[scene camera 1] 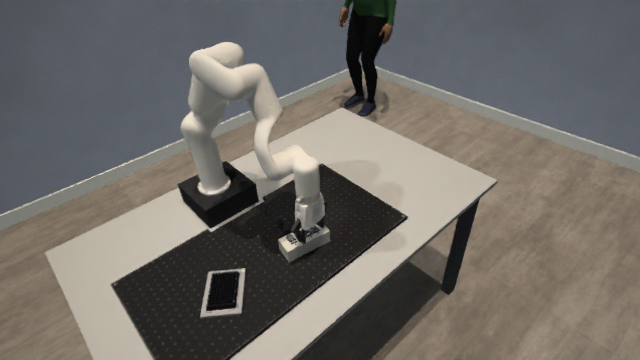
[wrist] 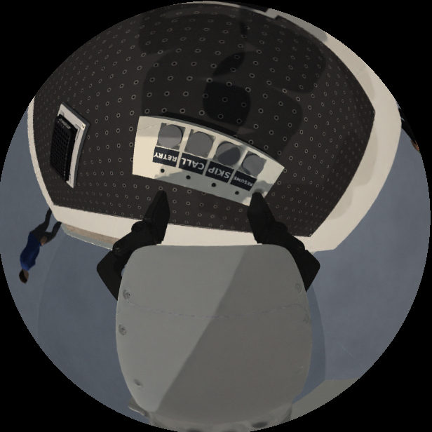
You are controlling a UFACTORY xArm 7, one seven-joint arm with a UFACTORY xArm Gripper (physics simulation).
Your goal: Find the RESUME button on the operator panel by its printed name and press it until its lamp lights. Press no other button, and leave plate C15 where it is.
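Observation:
The white operator panel stands on the black perforated mat. In the wrist view its round grey buttons are labelled RETRY, CALL, SKIP and RESUME, the last at the right end. The small lamp dots beside the labels look dark. My gripper is open and empty, low over the panel; in the wrist view its right fingertip overlaps the panel edge near the RESUME label. Contact cannot be told. A black plate, its print too small to read, lies on a white holder.
The white holder lies on the mat, away from the panel. The black arm base stands at the table's back edge. A person in green stands beyond the table; a person in blue shows in the wrist view.

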